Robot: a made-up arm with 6 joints.
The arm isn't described. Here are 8 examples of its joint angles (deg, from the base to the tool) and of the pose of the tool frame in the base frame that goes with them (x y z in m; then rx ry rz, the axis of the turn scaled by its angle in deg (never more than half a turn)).
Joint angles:
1: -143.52 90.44 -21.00 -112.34 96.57 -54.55
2: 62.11 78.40 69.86 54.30 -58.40 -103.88
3: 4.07 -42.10 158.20 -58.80 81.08 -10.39
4: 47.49 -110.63 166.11 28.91 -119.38 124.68
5: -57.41 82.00 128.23 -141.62 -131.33 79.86
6: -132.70 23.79 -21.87 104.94 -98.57 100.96
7: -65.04 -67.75 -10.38 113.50 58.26 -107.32
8: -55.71 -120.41 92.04 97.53 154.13 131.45
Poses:
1: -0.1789 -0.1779 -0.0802 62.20 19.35 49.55
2: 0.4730 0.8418 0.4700 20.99 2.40 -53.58
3: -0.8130 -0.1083 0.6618 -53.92 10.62 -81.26
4: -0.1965 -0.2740 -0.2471 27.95 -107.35 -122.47
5: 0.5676 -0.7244 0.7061 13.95 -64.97 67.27
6: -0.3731 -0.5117 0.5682 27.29 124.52 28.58
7: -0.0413 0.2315 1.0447 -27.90 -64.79 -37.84
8: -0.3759 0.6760 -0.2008 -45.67 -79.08 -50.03
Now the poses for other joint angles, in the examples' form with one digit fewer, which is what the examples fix.
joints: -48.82 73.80 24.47 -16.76 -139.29 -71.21
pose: 0.477 -0.675 0.191 14.4 -137.7 73.4
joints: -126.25 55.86 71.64 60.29 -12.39 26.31
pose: -0.549 -0.691 0.872 -109.5 42.6 -107.5
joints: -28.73 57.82 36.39 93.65 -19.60 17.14
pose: 0.832 -0.427 0.573 -97.9 -7.6 -8.0
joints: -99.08 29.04 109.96 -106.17 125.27 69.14
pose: -0.053 -0.472 1.273 -25.9 70.7 55.5
